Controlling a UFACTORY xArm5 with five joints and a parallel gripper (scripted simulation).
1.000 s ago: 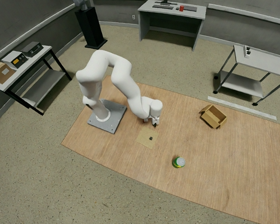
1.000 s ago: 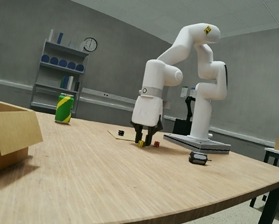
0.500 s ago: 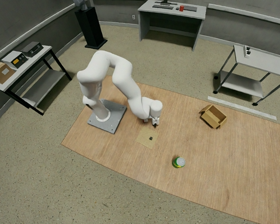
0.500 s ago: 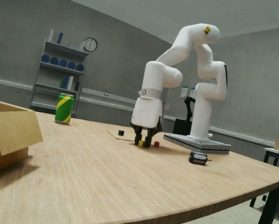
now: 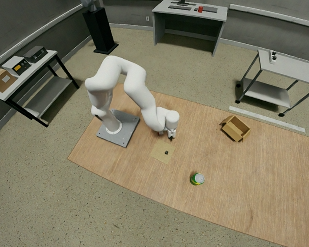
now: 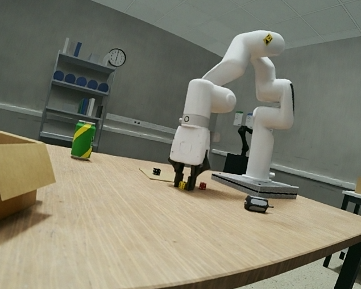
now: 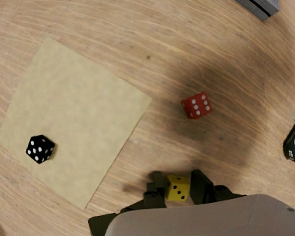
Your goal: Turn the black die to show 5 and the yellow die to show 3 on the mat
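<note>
Now: hand 10 mm above the yellow die. The rest, counted from my hand: black die 140 mm to the right, 30 mm ahead, 10 mm below; then tan mat 140 mm to the right, 20 mm below; then red die 80 mm behind, 20 mm to the right, 10 mm below.
</note>
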